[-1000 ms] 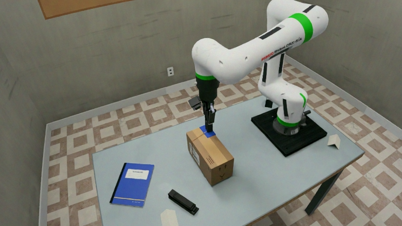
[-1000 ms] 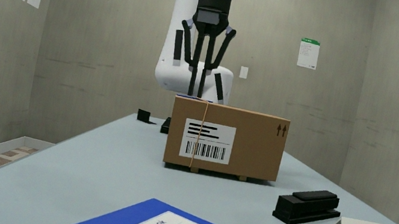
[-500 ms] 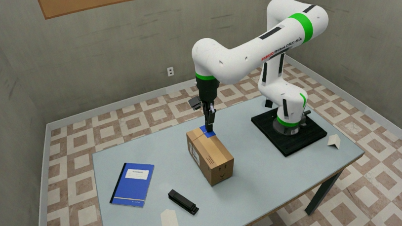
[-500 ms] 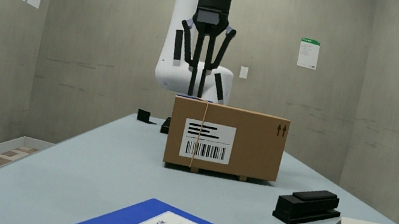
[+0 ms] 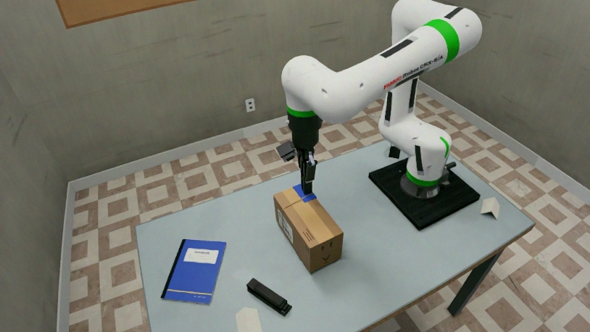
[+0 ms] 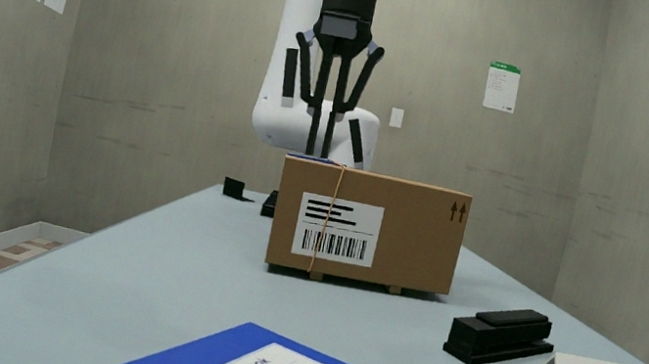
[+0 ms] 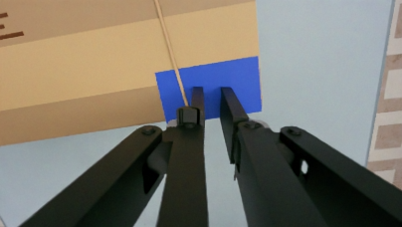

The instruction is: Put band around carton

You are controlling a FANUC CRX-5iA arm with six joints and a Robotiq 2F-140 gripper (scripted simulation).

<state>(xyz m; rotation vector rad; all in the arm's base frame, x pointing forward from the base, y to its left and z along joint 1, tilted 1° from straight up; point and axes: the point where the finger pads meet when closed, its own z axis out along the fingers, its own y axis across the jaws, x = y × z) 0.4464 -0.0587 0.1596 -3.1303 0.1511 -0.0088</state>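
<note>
My hand is 50 mm above the blue corner guard. The rest, counted from my hand: blue notebook (410 mm ahead, 180 mm below, 40 mm to the left); then black bracket (500 mm behind, 180 mm to the right, 170 mm below).
</note>
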